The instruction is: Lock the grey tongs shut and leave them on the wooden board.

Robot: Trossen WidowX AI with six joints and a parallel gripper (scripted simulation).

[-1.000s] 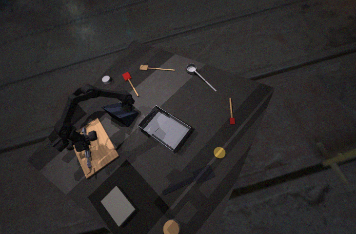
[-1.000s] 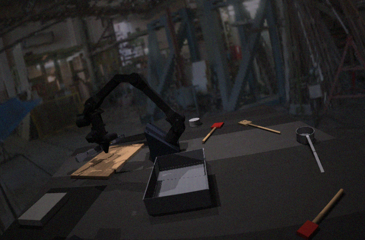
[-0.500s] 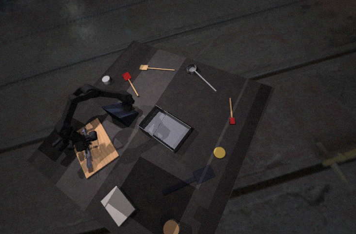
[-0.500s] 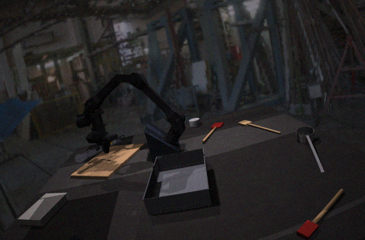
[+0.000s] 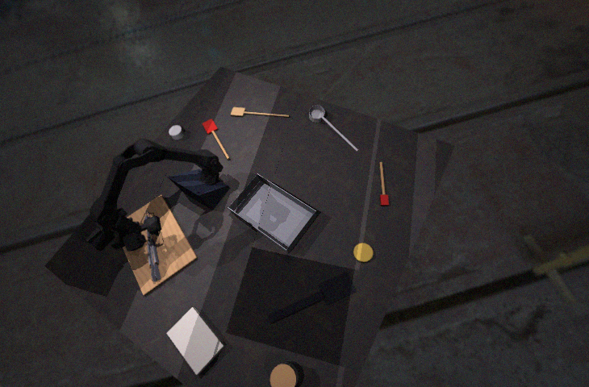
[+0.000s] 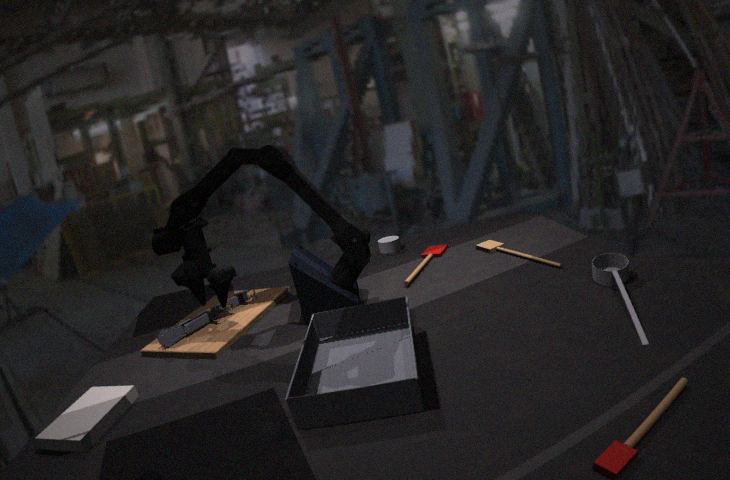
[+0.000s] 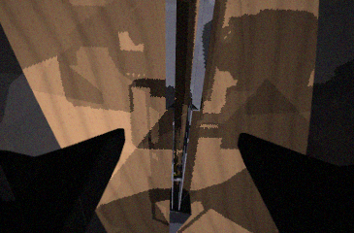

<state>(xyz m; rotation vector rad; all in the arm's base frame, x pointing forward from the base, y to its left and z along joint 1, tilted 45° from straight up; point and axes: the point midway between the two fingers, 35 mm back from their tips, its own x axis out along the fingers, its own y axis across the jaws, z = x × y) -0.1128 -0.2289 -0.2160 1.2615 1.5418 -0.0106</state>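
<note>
The wooden board lies 4 cm below my gripper tip. Round my gripper tip: dark spatula (71 cm ahead, 5 cm to the left, 4 cm below); white slab (37 cm ahead, 24 cm to the right, 3 cm below); roasting tin (42 cm ahead, 29 cm to the left, 2 cm below).
</note>
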